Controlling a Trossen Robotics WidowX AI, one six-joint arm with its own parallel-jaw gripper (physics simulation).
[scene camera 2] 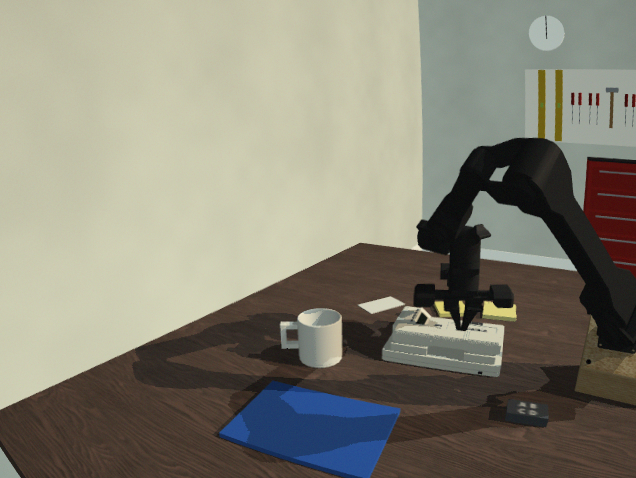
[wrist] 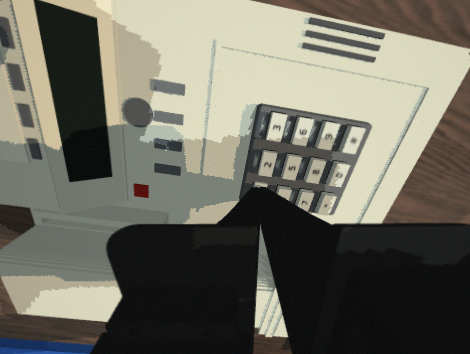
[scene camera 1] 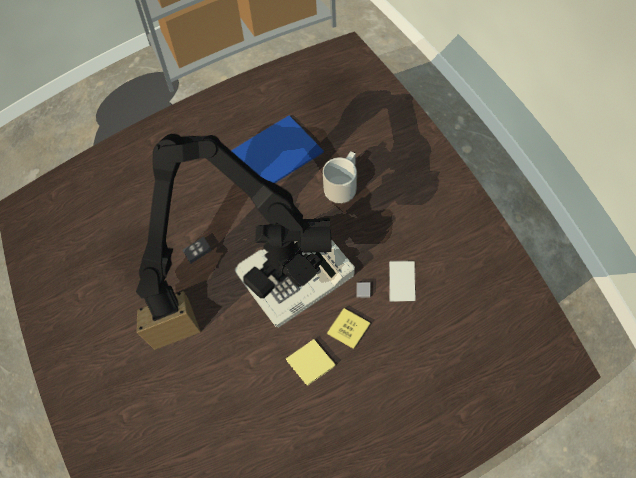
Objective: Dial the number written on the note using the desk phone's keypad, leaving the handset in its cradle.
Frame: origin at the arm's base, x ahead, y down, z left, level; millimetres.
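Where they show: gripper, fingertip midpoint: [wrist: 258, 194] [scene camera 1: 284, 275]; arm's base, origin of the base link: [scene camera 2: 618, 332] [scene camera 1: 165, 310].
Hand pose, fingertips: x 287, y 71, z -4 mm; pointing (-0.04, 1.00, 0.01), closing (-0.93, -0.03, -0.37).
Observation:
Each offset is from my fingertips to the top centre of the thing. "spot": to the spot under its first point.
The white desk phone {dx +25, dy -15, dz +5 mm} [scene camera 1: 308, 302] [scene camera 2: 442, 361] [wrist: 190, 30] lies on the table. Its dark keypad {spot: dx -15, dy +1, dz -33 mm} [scene camera 1: 284, 290] [wrist: 305, 146] shows in the wrist view with keys 2, 3, 5, 6, 8, 9, 0 and # in sight. My gripper [scene camera 2: 463, 327] [wrist: 258, 194] is shut and empty, pointing down, with its tips over the key in the corner beside the 2, the 1 key's place, mostly hidden by them. Whether they touch it, I cannot tell. The handset is largely hidden by the arm in scene camera 1. The yellow note {dx +79, dy +18, dz -171 mm} [scene camera 1: 349, 327] reads 111-849-0904, in small blurred print.
A blank yellow pad {dx -31, dy +15, dz -208 mm} [scene camera 1: 310, 362], a grey cube {dx +150, dy +14, dz -101 mm} [scene camera 1: 363, 289] and a white card {dx +242, dy +25, dz -120 mm} [scene camera 1: 402, 281] [scene camera 2: 381, 304] lie near the phone. A white mug {dx +229, dy -59, dz +174 mm} [scene camera 1: 339, 180] [scene camera 2: 320, 338], a blue folder {dx +104, dy +18, dz +338 mm} [scene camera 1: 293, 149] [scene camera 2: 313, 426] and a small dark lettered block {dx -168, dy +11, dz +161 mm} [scene camera 1: 196, 249] [scene camera 2: 527, 413] are also on the table.

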